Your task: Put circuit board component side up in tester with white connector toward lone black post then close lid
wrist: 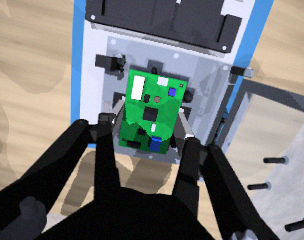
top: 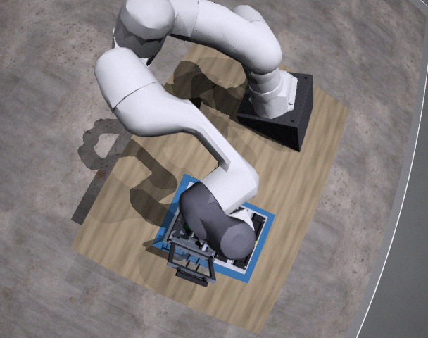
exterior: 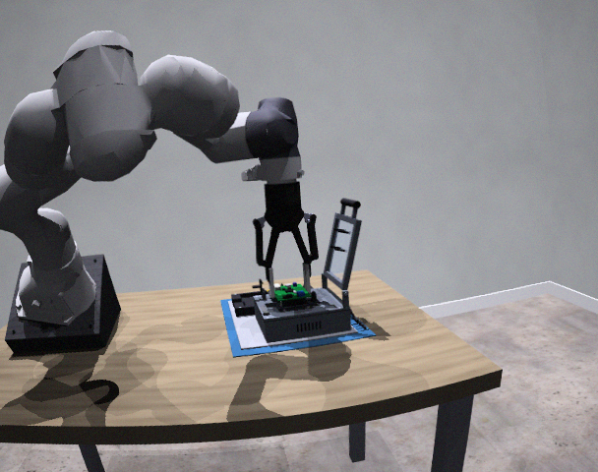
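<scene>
Now: the green circuit board 2 cm below my hand. Also, from my hand: tester lid (13 cm ahead, 8 cm above); then tester (4 cm to the left, 3 cm ahead, 1 cm above).
</scene>
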